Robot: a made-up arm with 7 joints.
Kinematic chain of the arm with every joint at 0, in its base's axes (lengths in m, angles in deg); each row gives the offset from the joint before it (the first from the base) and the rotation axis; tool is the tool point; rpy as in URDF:
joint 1: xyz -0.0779 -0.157 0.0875 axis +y
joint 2: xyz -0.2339 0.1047 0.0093 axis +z
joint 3: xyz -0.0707 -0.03 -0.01 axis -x
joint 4: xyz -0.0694 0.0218 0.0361 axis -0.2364 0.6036 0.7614
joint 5: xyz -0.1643 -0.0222 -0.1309 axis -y
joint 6: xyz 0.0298 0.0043 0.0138 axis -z
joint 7: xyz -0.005 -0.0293 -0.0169 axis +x
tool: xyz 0.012 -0.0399 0.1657 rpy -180 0 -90
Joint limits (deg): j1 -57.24..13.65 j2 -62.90..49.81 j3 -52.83..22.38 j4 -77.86..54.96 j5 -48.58..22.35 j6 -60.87..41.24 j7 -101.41..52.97
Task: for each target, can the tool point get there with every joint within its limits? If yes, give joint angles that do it. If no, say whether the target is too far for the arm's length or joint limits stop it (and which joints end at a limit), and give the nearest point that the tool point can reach.
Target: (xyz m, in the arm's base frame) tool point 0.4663 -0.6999 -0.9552
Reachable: no: too far | nearest point -0.0870 -0.3010 -0.4059 | short by 0.876 m
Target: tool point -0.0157 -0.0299 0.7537
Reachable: no: joint limits stop it (at a limit: joint 1, joint 2, joint 3, joint 4, joint 5) | nearest point -0.1873 0.0744 0.2806 | short by 0.514 m
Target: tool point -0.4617 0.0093 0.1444
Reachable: yes | joints 8.09 -20.16 -4.27 -19.98 -38.85 1.94 -30.48
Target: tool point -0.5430 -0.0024 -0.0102
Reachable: yes | joints -14.47 -6.14 15.62 20.88 -28.88 -21.82 -50.40
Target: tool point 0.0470 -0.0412 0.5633
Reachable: no: joint limits stop it (at a limit: joint 1, joint 2, joint 3, joint 4, joint 5) | nearest point -0.1562 0.0605 0.2610 | short by 0.378 m
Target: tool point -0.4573 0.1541 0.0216
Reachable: yes | joints 3.03 -14.11 7.99 -42.35 -2.07 -20.39 -81.12
